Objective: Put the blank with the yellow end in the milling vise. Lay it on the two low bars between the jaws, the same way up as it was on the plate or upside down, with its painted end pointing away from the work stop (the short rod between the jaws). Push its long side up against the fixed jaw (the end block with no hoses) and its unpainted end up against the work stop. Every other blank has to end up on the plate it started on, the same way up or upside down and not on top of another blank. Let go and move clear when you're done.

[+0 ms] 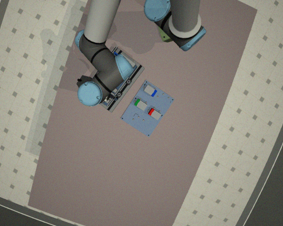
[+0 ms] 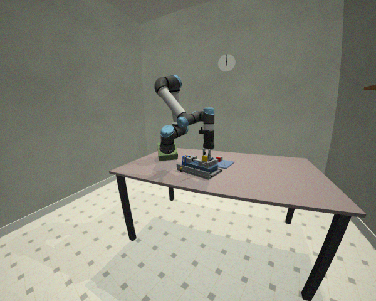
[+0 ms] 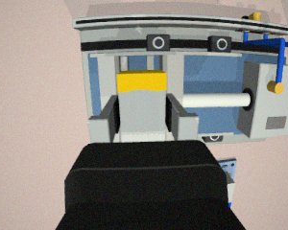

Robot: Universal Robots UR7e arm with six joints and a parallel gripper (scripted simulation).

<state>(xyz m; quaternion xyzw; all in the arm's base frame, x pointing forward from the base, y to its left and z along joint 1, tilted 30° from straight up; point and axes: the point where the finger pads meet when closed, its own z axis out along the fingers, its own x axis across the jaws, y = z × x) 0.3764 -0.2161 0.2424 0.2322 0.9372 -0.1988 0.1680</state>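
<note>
My gripper is now 2 cm above the yellow-ended blank. From my hand the other things lie so: white rod 7 cm behind, 5 cm to the left, 6 cm below; then hosed block 14 cm behind, 9 cm to the left, 6 cm below; then milling vise 6 cm behind, 4 cm to the left, 10 cm below.
</note>
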